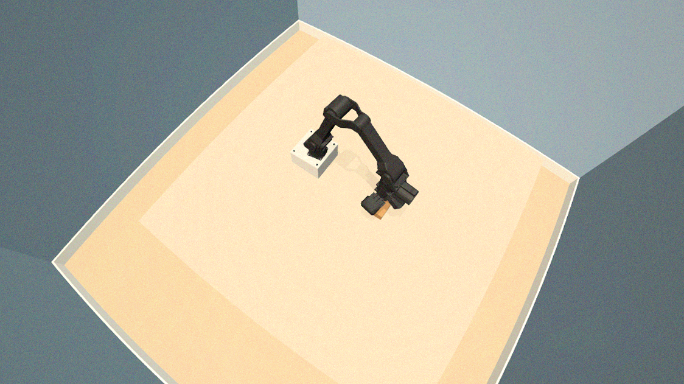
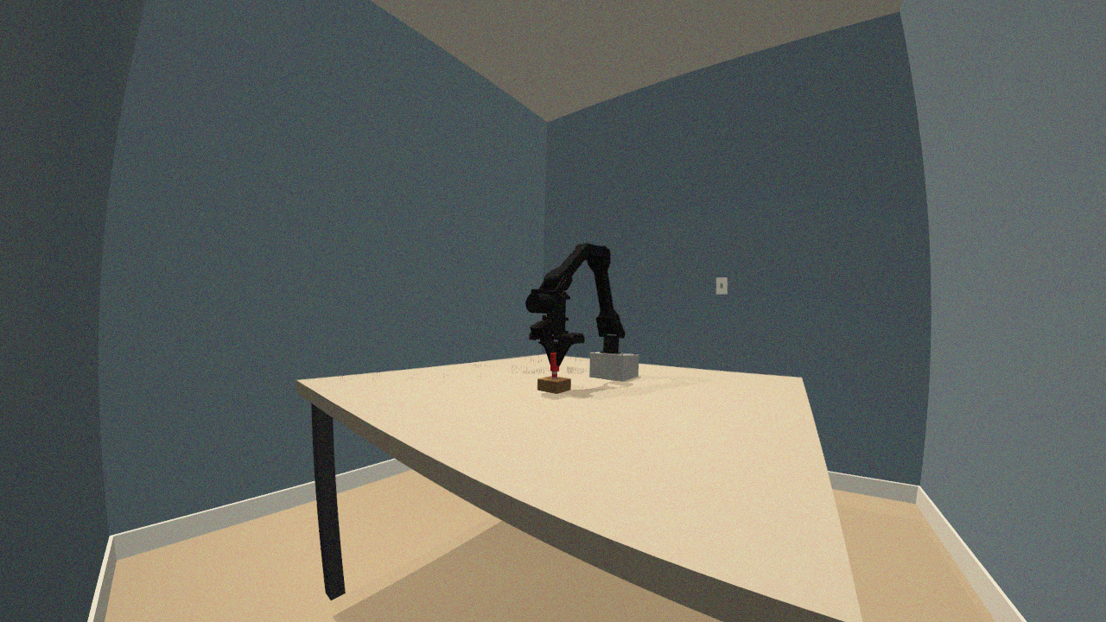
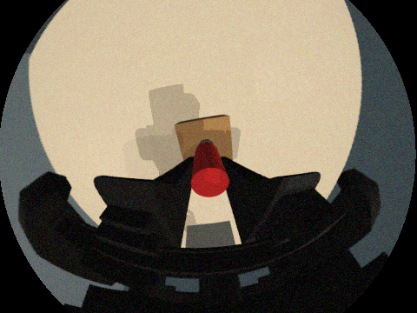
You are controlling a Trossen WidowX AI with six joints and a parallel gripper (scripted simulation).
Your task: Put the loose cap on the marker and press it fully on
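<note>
Right now my gripper tip is 6 cm above the brown holder block.
</note>
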